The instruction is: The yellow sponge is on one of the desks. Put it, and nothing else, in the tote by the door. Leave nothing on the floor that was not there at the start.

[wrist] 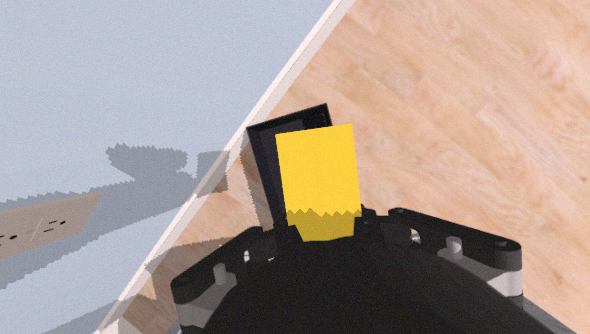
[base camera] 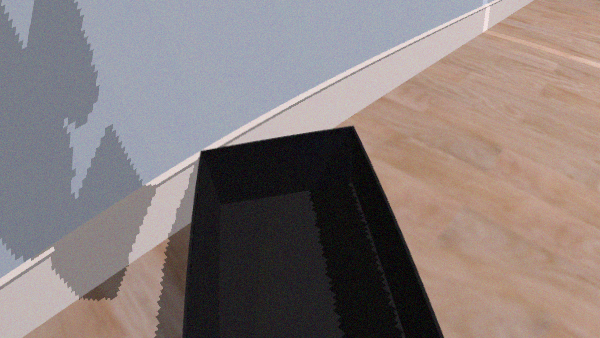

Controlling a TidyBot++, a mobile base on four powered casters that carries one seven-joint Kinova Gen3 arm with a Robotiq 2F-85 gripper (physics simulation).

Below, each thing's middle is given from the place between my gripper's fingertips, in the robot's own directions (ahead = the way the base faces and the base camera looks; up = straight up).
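My hand is 2 cm below the yellow sponge [wrist: 318, 168] and 2 cm short of it. There is also the black tote [base camera: 296, 229], which I find 33 cm below my hand and 3 cm to the left of it.
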